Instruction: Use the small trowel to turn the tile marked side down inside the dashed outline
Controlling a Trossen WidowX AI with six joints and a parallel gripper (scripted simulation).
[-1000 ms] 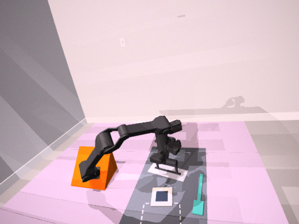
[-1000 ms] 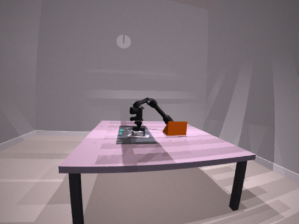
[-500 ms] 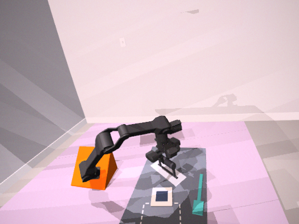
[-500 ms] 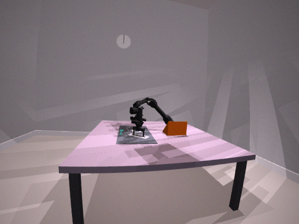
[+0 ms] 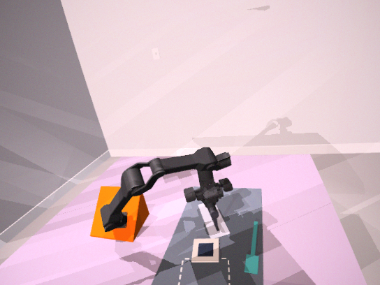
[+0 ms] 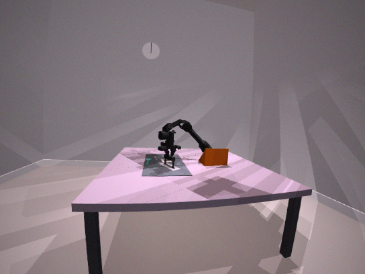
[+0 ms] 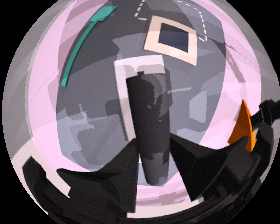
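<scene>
Right now the small trowel is 30 mm below my gripper tip, 20 mm to the right of it and 10 mm ahead of it. From my gripper tip the other things lie so: tile 160 mm to the right, 60 mm below, 10 mm behind; grey mat 120 mm to the right, 80 mm below, 10 mm ahead; teal trowel-shaped tool 160 mm to the right, 150 mm ahead, 60 mm below.
</scene>
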